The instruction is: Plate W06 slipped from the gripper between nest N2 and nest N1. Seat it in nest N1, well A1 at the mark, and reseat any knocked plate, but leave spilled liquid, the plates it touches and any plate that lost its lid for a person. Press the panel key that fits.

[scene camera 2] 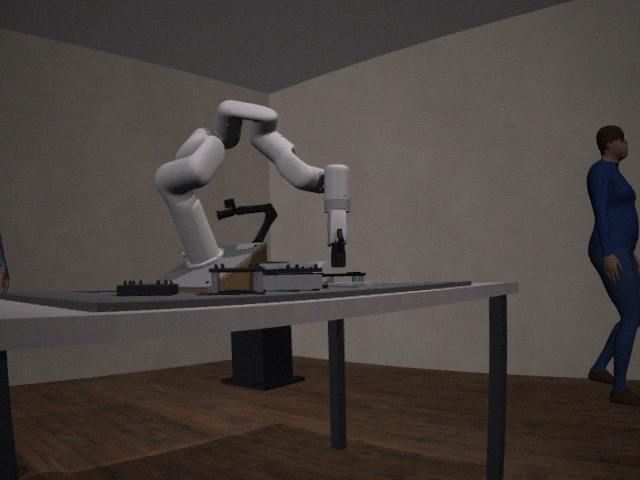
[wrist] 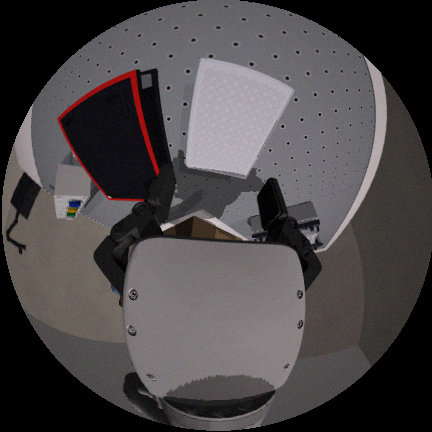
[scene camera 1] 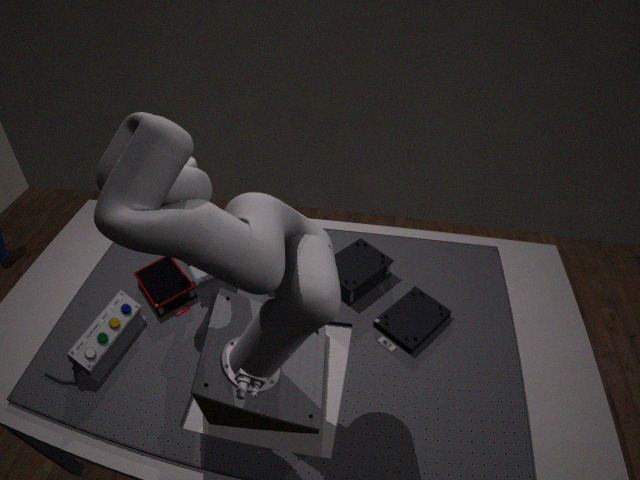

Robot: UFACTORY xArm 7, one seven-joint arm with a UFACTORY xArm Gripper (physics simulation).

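Where they show: gripper, fingertip midpoint: [scene camera 2: 338, 267] [wrist: 219, 179]; arm's base at its link origin: [scene camera 2: 206, 259] [scene camera 1: 249, 365].
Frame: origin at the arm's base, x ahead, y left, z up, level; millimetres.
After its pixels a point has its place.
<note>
A pale, clear-lidded well plate [wrist: 235, 117] @(z -77, x 380, y 226 mm) [scene camera 1: 200, 273] @(z -76, x 319, y 211 mm) lies on the pegboard beside a black nest with a red rim [wrist: 102, 140] @(z -51, x 283, y 316 mm) [scene camera 1: 164, 281] @(z -51, x 256, y 294 mm). The arm partly hides the plate in scene camera 1; its name and well mark cannot be read. My gripper [wrist: 219, 179] @(z -33, x 342, y 202 mm) [scene camera 2: 338, 258] @(z -33, x 342, y 202 mm) is open and empty, pointing down above the board, with the plate ahead of its fingers in the wrist view. Two black-topped units [scene camera 1: 364, 266] @(z -34, x 335, y -232 mm) [scene camera 1: 413, 319] @(z -68, x 193, y -354 mm) stand right of the arm base. I cannot tell which nest is N1 or N2. The key panel [scene camera 1: 105, 330] @(z -26, x 56, y 383 mm) [wrist: 72, 185] @(z -39, x 168, y 359 mm) has blue, yellow, green and white keys.
The arm base stands on a tilted block [scene camera 1: 299, 377] @(z -52, x 10, y -97 mm) between the red-rimmed nest and the two black-topped units. A cable runs from the panel. A black jointed stand [scene camera 2: 266, 222] rises behind the table. A person in blue [scene camera 2: 615, 206] stands beyond the table's right end.
</note>
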